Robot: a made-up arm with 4 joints.
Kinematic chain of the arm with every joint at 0, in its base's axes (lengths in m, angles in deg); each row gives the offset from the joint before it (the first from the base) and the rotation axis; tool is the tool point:
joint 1: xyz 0 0 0.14 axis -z
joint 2: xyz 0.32 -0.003 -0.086 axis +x
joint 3: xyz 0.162 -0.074 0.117 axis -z
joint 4: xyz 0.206 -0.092 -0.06 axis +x
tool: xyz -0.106 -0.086 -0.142
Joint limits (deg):
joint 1: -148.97..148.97
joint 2: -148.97..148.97
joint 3: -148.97..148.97
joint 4: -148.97..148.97
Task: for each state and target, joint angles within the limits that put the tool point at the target. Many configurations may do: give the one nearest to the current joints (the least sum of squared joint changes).
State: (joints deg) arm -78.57 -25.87 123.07 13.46
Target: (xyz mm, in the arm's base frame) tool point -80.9 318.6 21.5
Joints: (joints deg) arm -126.10 -38.70 124.80 12.24
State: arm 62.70 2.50 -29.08 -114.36
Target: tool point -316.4 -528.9 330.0
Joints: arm 105.61 -22.63 -3.93 -114.07
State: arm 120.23 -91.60 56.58 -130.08
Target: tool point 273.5 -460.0 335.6
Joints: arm 79.28 -86.17 24.62 -121.48
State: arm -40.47 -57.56 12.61 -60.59
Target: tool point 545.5 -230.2 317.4
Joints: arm 0.26 -41.54 7.70 -55.75
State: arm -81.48 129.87 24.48 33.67
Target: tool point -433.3 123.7 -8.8
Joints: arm -131.93 143.16 64.77 7.72
